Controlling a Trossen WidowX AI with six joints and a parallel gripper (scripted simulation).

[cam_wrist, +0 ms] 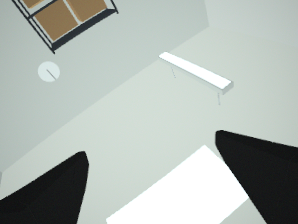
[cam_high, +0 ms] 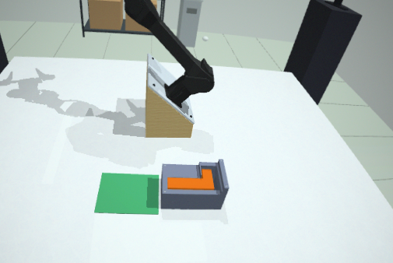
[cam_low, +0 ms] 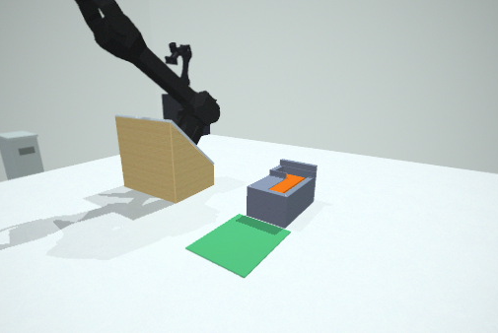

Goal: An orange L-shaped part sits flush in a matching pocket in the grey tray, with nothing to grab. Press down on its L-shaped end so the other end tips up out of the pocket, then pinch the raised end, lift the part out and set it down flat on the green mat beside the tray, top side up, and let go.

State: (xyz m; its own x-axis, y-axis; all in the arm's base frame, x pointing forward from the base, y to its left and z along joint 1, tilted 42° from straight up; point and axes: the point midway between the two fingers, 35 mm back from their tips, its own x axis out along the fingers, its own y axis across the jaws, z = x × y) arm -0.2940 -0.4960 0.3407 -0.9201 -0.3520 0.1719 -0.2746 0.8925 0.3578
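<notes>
The orange L-shaped part is 690 mm below my gripper tip, 550 mm ahead of it and 170 mm to the left of it. Also, from my gripper tip: green mat 750 mm below, 540 mm ahead, 10 mm to the left.
</notes>
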